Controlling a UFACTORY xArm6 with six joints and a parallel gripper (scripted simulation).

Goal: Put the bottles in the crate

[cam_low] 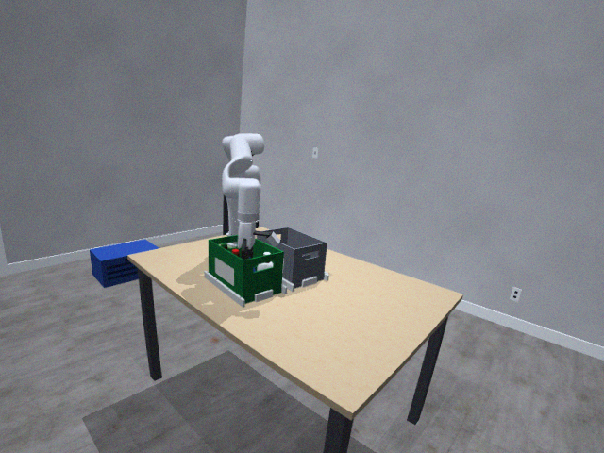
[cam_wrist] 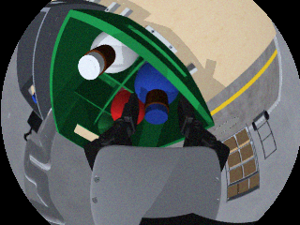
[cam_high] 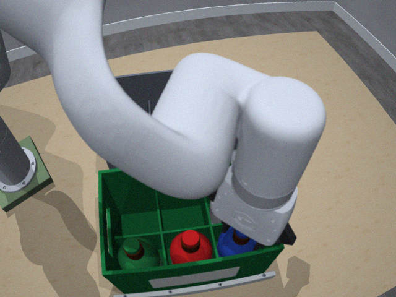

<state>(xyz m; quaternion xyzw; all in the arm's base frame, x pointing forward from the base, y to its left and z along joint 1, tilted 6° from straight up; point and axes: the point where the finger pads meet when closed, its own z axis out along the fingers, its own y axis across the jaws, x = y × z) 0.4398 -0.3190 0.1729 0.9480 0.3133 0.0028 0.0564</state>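
Right now my hand is 80 mm past the red-label bottle, 10 mm to the right of it and 70 mm above it. The rest, counted from my hand: green crate (80 mm behind, 60 mm to the left, 70 mm below); then white-label bottle (20 mm ahead, 90 mm to the left, 70 mm below); then green bottle (180 mm behind, 30 mm to the left, 70 mm below).
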